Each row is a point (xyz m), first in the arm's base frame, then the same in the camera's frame.
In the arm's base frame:
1: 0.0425 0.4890 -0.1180
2: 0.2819 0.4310 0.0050
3: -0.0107 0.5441 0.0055
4: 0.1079 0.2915 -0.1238
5: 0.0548 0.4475 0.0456
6: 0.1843 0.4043 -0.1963
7: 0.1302 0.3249 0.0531
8: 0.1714 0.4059 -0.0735
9: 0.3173 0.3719 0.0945
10: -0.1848 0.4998 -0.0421
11: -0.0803 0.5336 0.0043
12: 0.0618 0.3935 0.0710
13: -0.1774 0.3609 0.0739
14: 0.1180 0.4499 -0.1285
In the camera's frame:
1: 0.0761 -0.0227 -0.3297
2: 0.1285 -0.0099 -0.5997
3: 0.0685 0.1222 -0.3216
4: 0.2504 -0.1137 -0.3980
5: 0.1608 0.1050 -0.4016
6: 0.1107 -0.1658 -0.4380
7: 0.2667 0.0471 -0.4804
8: 0.1469 -0.0521 -0.4697
9: 0.2046 0.0387 -0.6675
10: 0.1242 0.1218 -0.1443
11: 0.0891 0.1402 -0.2567
12: 0.2181 0.1076 -0.4197
13: 0.2878 0.1768 -0.1992
14: 0.0980 -0.0692 -0.3982

